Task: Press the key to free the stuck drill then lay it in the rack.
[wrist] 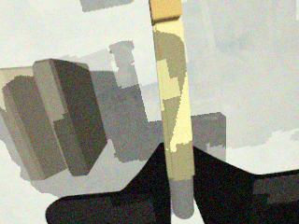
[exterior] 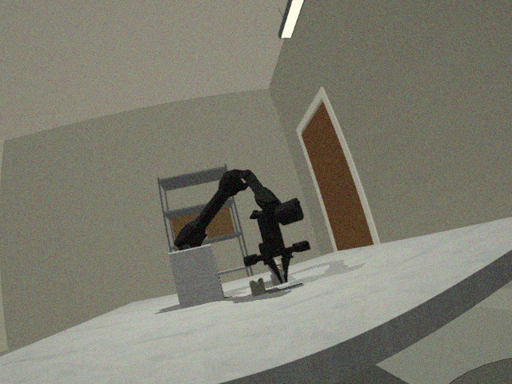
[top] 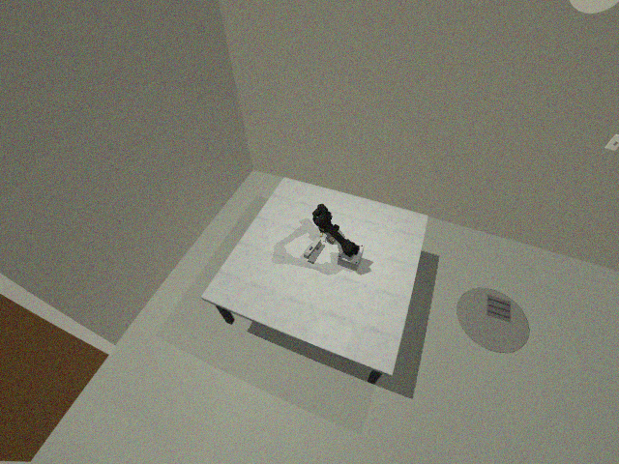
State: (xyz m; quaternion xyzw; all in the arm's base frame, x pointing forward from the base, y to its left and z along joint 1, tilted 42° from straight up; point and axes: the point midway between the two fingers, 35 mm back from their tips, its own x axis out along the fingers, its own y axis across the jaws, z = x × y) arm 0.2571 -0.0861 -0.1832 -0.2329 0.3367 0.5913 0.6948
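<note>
The drill is 4 cm to the left of my gripper tip, 4 cm above it and 1 cm ahead of it. Also, from my gripper tip: dark blue key (23 cm to the left, 4 cm ahead, 4 cm above); then grey fixture block (20 cm to the left, 4 cm ahead, 3 cm above); then rack (7 cm behind, 5 cm to the left).
</note>
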